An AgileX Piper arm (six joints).
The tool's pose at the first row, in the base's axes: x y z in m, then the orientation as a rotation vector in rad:
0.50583, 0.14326, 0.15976, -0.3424, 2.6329, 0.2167
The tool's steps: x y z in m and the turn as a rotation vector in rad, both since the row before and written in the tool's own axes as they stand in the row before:
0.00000, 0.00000, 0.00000, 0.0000, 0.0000, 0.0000
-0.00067, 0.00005, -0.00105, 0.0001, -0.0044, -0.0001
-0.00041, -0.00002, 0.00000, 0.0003, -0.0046, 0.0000
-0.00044, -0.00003, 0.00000, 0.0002, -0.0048, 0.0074
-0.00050, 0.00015, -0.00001, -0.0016, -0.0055, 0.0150
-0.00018, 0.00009, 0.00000, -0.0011, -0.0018, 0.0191
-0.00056, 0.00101, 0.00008, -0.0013, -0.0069, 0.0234
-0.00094, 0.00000, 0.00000, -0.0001, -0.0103, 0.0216
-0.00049, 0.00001, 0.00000, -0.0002, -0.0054, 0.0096
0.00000, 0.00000, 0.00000, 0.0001, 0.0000, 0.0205
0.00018, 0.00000, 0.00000, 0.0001, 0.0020, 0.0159
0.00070, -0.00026, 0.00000, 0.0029, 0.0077, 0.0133
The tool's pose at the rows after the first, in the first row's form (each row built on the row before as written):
0.50583, 0.14326, 0.15976, -0.3424, 2.6329, 0.2167
0.50593, 0.14322, 0.16100, -0.3416, 2.6285, 0.2170
0.50629, 0.14328, 0.16119, -0.3406, 2.6240, 0.2171
0.50667, 0.14334, 0.16140, -0.3300, 2.6209, 0.2199
0.50705, 0.14358, 0.16167, -0.3099, 2.6187, 0.2276
0.50718, 0.14370, 0.16177, -0.2850, 2.6208, 0.2357
0.50745, 0.14478, 0.16209, -0.2536, 2.6185, 0.2459
0.50826, 0.14491, 0.16255, -0.2236, 2.6122, 0.2541
0.50868, 0.14497, 0.16280, -0.2102, 2.6085, 0.2580
0.50868, 0.14497, 0.16280, -0.1835, 2.6119, 0.2650
0.50852, 0.14496, 0.16271, -0.1631, 2.6163, 0.2704
0.50796, 0.14466, 0.16232, -0.1461, 2.6261, 0.2711

